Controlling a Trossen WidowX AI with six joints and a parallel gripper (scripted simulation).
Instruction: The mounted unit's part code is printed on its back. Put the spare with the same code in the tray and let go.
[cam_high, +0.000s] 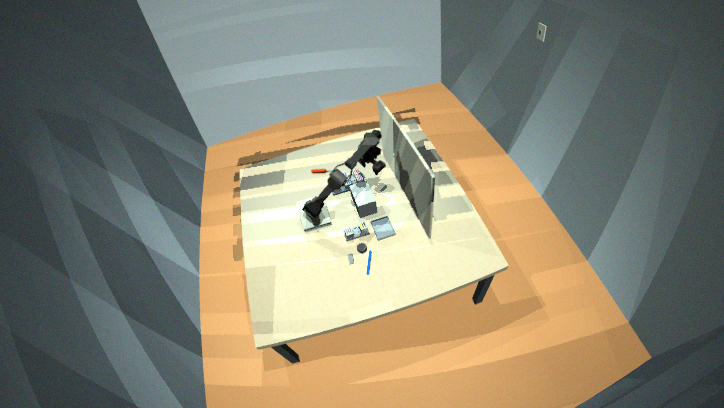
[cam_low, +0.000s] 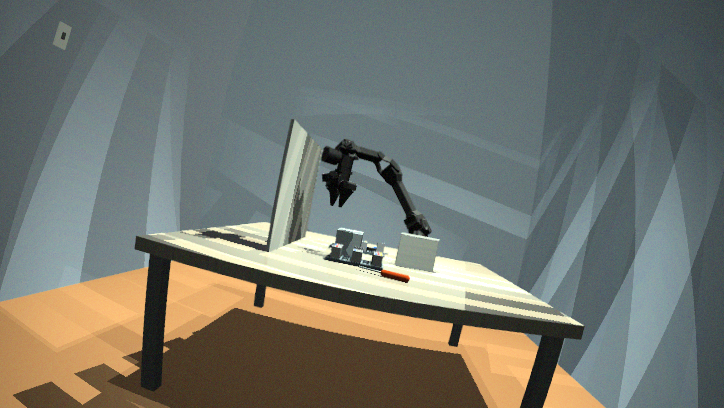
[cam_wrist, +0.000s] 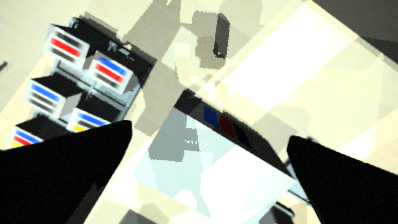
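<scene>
Right now the spare block is 15 cm below my gripper tip, 12 cm to the left of it and 4 cm behind it. Also, from my gripper tip: grey tray 24 cm to the right, 18 cm below, 5 cm behind; panel 16 cm ahead, 6 cm to the right, 4 cm above; mounted unit 14 cm below, 8 cm behind, 4 cm to the right.
</scene>
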